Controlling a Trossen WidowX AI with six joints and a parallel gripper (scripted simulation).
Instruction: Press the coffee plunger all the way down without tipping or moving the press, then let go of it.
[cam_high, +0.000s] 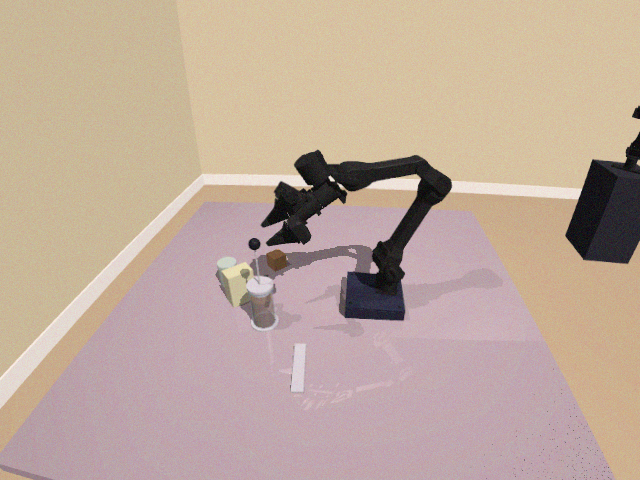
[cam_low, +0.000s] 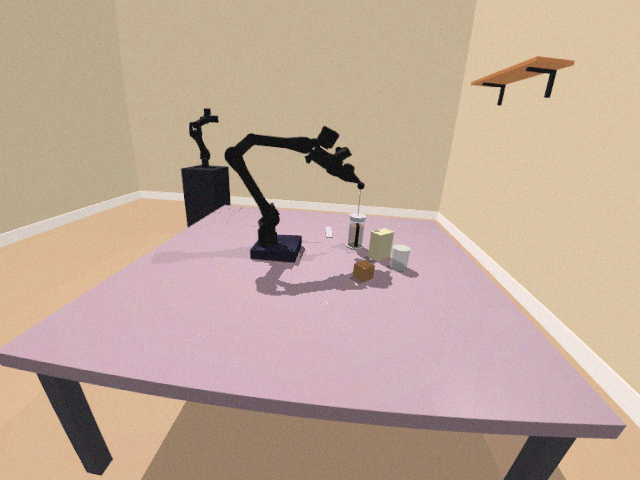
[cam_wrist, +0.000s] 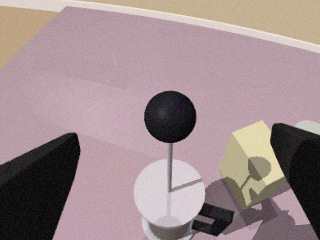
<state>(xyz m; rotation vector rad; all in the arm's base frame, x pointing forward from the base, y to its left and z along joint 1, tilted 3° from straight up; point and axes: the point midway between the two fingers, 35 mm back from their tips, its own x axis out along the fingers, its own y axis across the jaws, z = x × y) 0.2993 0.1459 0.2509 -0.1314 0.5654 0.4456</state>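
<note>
The coffee press is 20 mm ahead of my gripper tip and 160 mm below it. The rest, counted from my gripper tip: brown cube: 70 mm ahead, 270 mm to the right, 260 mm below; then pale yellow box: 130 mm ahead, 70 mm to the right, 230 mm below.
</note>
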